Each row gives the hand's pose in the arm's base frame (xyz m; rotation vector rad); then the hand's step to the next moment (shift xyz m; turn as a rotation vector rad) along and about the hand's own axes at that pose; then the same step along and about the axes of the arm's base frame.
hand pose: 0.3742 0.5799 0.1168 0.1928 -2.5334 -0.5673
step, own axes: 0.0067 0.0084 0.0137 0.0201 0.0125 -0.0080
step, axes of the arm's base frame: -0.0131 0.0108 -0.0038 -0.0131 0.0035 0.0210
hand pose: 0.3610 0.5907 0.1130 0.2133 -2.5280 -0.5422
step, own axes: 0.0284 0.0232 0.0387 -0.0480 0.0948 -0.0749
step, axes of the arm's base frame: -0.0457 0.0267 -0.0067 0.0770 0.0732 0.0749
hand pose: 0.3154 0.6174 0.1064 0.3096 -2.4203 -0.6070
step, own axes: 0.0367 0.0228 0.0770 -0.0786 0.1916 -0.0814
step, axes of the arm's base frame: -0.0780 0.0335 -0.0242 0.0979 0.1658 0.1116
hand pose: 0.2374 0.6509 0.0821 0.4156 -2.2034 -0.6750
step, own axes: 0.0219 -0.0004 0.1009 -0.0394 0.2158 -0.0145
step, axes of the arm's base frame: -0.0909 0.0225 -0.0434 0.0199 0.1883 0.1117
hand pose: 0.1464 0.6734 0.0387 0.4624 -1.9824 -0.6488
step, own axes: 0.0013 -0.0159 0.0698 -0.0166 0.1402 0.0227
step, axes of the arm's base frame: -0.0615 0.0042 -0.0364 -0.0197 0.1253 0.0660
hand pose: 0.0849 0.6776 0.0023 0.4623 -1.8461 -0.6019
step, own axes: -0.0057 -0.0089 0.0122 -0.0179 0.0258 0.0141
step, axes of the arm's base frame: -0.0093 -0.0016 -0.0131 -0.0080 0.0334 -0.0017
